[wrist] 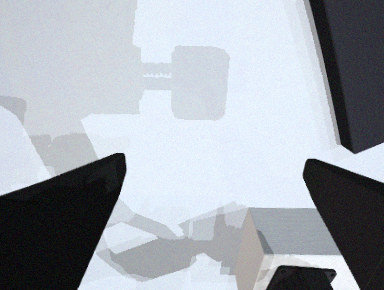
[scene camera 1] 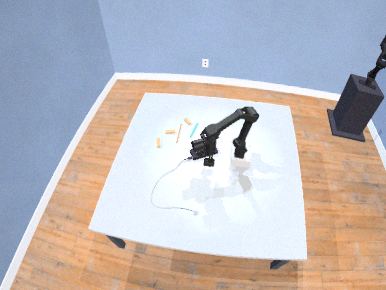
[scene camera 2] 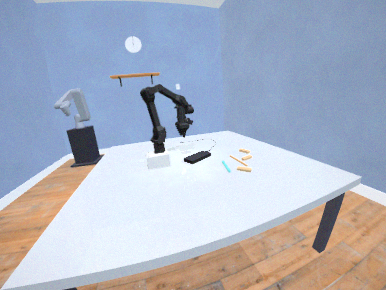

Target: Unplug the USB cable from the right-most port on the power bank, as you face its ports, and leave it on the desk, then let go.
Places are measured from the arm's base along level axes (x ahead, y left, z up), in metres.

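Pixels of known places: gripper, fingertip midpoint: [wrist: 215, 164] [scene camera 2: 182, 136]; arm's base at its link origin: [wrist: 297, 285] [scene camera 1: 239, 154] [scene camera 2: 159, 151].
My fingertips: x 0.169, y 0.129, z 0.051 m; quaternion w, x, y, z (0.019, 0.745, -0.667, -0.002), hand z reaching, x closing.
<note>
Ahead of a thing's pixels: the offset from my fingertips to its top centre. "pt": to the spot under its first point. Level surfaces: height alone.
The black power bank @[0.101 m down, 0.070 m ahead, 0.149 m right] [scene camera 2: 197, 157] [wrist: 362, 65] lies flat on the white desk @[0.123 m down] [scene camera 1: 250, 225] [scene camera 2: 165, 210]; in the first scene view the arm covers most of it. A thin cable [scene camera 1: 152, 194] [scene camera 2: 215, 144] meets its far end, curves across the desk and ends in a small pale plug @[pt 0.113 m down, 0.017 m ahead, 0.313 m left] [scene camera 1: 195, 213]. The ports and the seated connector are too small or hidden to tell which port it is in. My gripper [scene camera 2: 183, 135] [wrist: 215, 164] is open and empty, pointing down, above the desk beside the power bank. In the wrist view the power bank is at the upper right, beyond the fingertips.
The arm's white base block [scene camera 1: 241, 163] [scene camera 2: 158, 160] [wrist: 297, 230] stands near the power bank. Beyond the power bank lie three wooden blocks @[0.108 m down, 0.353 m ahead, 0.277 m right] [scene camera 1: 170, 131] [scene camera 2: 247, 157], an orange stick @[0.116 m down, 0.288 m ahead, 0.283 m right] [scene camera 1: 179, 133] [scene camera 2: 238, 160] and a cyan stick @[0.113 m down, 0.187 m ahead, 0.338 m right] [scene camera 1: 194, 130] [scene camera 2: 226, 166]. Another arm stands on a dark pedestal [scene camera 1: 356, 105] [scene camera 2: 84, 145].
</note>
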